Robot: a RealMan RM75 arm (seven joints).
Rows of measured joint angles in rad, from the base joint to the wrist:
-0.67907, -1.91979, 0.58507, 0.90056, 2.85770, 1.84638, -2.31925
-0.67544, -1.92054, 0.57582, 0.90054, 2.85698, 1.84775, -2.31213
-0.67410, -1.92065, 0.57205, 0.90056, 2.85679, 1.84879, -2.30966
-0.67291, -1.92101, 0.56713, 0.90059, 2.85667, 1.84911, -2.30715
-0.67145, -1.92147, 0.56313, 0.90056, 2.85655, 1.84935, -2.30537
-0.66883, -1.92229, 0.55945, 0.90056, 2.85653, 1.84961, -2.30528
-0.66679, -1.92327, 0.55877, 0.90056, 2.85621, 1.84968, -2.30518
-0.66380, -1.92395, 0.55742, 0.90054, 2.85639, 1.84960, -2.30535
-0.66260, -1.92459, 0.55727, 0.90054, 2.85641, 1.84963, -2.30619
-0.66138, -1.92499, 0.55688, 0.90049, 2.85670, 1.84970, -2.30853
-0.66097, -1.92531, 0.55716, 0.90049, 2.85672, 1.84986, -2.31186
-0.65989, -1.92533, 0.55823, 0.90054, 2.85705, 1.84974, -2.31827
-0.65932, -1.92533, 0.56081, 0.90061, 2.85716, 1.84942, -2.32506
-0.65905, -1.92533, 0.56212, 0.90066, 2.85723, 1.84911, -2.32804
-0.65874, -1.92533, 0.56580, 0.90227, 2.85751, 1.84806, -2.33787
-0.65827, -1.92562, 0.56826, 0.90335, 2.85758, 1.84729, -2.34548
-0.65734, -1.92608, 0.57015, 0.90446, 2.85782, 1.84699, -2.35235
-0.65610, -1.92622, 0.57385, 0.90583, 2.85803, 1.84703, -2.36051
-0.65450, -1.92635, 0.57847, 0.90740, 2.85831, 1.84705, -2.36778
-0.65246, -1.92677, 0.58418, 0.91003, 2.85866, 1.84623, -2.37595
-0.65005, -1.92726, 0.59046, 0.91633, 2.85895, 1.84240, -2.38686
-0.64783, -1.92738, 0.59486, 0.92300, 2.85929, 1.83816, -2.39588
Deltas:
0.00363, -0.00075, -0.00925, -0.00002, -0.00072, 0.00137, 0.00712
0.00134, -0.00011, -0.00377, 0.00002, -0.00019, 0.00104, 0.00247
0.00119, -0.00036, -0.00492, 0.00003, -0.00012, 0.00032, 0.00251
0.00146, -0.00046, -0.00400, -0.00003, -0.00012, 0.00024, 0.00178
0.00262, -0.00082, -0.00368, 0.00000, -0.00002, 0.00026, 0.00009
0.00204, -0.00098, -0.00068, 0.00000, -0.00032, 0.00007, 0.00010
0.00299, -0.00068, -0.00135, -0.00002, 0.00018, -0.00008, -0.00017
0.00120, -0.00064, -0.00015, 0.00000, 0.00002, 0.00003, -0.00084
0.00122, -0.00040, -0.00039, -0.00005, 0.00029, 0.00007, -0.00234
0.00041, -0.00032, 0.00028, 0.00000, 0.00002, 0.00016, -0.00333
0.00108, -0.00002, 0.00107, 0.00005, 0.00033, -0.00012, -0.00641
0.00057, 0.00000, 0.00258, 0.00007, 0.00011, -0.00032, -0.00679
0.00027, 0.00000, 0.00131, 0.00005, 0.00007, -0.00031, -0.00298
0.00031, 0.00000, 0.00368, 0.00161, 0.00028, -0.00105, -0.00983
0.00047, -0.00029, 0.00246, 0.00108, 0.00007, -0.00077, -0.00761
0.00093, -0.00046, 0.00189, 0.00111, 0.00024, -0.00030, -0.00687
0.00124, -0.00014, 0.00370, 0.00137, 0.00021, 0.00004, -0.00816
0.00160, -0.00013, 0.00462, 0.00157, 0.00028, 0.00002, -0.00727
0.00204, -0.00042, 0.00571, 0.00263, 0.00035, -0.00082, -0.00817
0.00241, -0.00049, 0.00628, 0.00630, 0.00029, -0.00383, -0.01091
0.00222, -0.00012, 0.00440, 0.00667, 0.00034, -0.00424, -0.00902

